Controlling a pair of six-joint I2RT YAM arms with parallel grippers.
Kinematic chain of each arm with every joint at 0, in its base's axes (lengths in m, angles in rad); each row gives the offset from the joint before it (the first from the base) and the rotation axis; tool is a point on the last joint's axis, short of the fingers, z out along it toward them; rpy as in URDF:
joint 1: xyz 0 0 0.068 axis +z
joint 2: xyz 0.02 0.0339 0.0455 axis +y
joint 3: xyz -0.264 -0.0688 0 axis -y
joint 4: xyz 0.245 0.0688 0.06 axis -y
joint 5: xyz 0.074 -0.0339 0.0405 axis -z
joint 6: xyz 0.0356 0 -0.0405 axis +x
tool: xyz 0 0 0 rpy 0 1.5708 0
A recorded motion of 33 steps. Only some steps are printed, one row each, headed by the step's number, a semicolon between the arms.
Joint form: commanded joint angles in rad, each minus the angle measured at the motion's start. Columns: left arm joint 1, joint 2, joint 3, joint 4, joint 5, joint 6; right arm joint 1, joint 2, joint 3, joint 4, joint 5, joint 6.
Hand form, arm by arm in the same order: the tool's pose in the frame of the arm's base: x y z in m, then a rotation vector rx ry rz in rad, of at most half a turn. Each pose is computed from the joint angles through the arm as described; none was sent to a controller.
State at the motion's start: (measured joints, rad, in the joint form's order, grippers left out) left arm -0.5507 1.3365 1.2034 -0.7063 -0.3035 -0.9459; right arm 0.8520 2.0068 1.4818 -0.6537 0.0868 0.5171
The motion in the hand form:
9: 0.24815 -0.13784 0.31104 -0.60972 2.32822 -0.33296; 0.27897 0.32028 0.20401 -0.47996 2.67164 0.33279
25: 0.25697 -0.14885 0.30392 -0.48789 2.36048 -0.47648; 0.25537 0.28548 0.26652 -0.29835 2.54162 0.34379
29: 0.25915 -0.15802 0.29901 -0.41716 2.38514 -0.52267; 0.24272 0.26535 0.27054 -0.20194 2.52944 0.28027
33: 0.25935 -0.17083 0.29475 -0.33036 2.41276 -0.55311; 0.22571 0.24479 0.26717 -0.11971 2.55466 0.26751
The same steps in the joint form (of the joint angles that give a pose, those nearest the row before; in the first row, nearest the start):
9: 0.0062 0.0129 -0.0072 -0.0017 0.0005 0.0022; 0.0079 -0.0124 0.0628 0.0016 -0.0190 -0.0289
25: 0.0046 0.0402 -0.0280 0.1051 0.1268 0.0637; 0.0053 -0.2454 -0.0239 -0.0175 0.0890 0.0523
29: -0.0123 0.0620 -0.0314 0.1378 0.1716 0.0906; 0.0020 -0.3300 -0.1043 -0.0345 0.1587 0.1035
33: -0.0433 0.0891 -0.0249 0.1569 0.2023 0.1210; 0.0013 -0.4202 -0.2073 -0.0504 0.1717 0.1686

